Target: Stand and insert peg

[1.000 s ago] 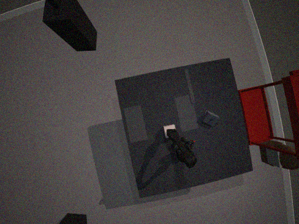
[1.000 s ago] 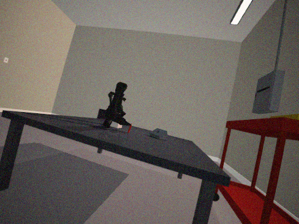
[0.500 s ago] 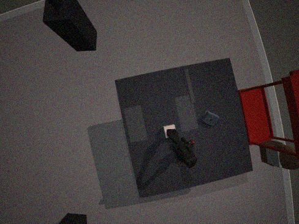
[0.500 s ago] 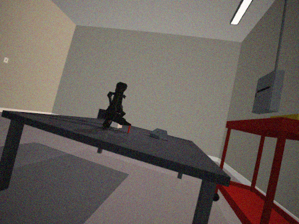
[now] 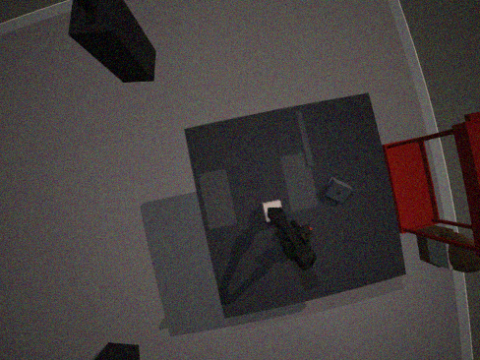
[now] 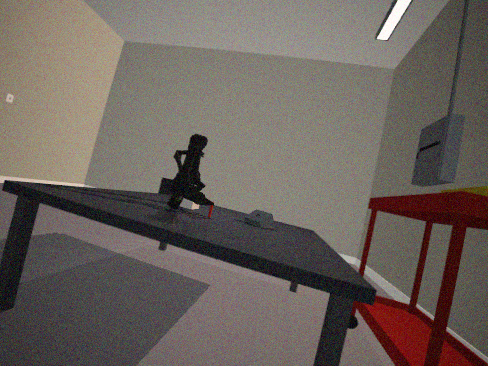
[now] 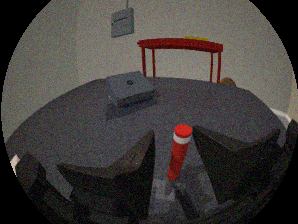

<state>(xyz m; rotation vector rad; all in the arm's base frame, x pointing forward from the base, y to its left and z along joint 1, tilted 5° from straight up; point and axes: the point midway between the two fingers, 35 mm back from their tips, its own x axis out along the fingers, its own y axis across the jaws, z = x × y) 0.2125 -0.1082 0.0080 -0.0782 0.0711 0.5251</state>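
Right now the red peg is 1 cm to the right of my gripper tip, 1 cm below it and 1 cm behind it. From my gripper tip the other things lie so: sloped grey panel: 22 cm to the left, 19 cm ahead, 4 cm below.
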